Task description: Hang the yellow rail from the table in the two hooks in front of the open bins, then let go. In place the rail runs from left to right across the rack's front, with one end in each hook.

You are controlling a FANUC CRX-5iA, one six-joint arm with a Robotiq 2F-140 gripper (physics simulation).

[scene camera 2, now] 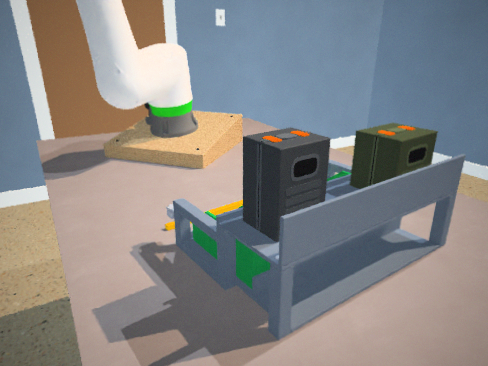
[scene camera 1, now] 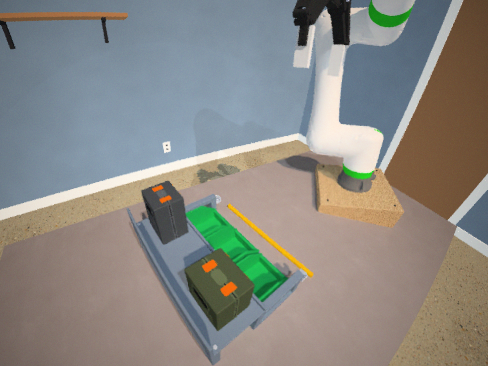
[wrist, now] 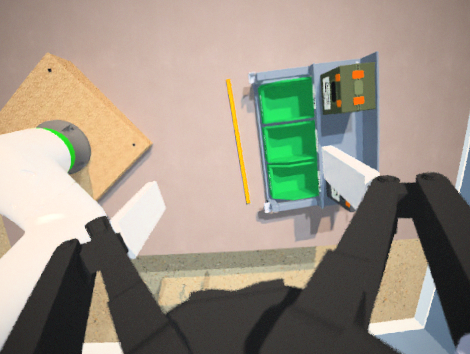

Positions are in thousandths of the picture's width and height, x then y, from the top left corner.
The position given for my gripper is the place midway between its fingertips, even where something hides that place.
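I see my gripper in scene camera 1 (655, 198). In scene camera 2 my gripper is out of frame. I do see my gripper again in the wrist view (510, 507).
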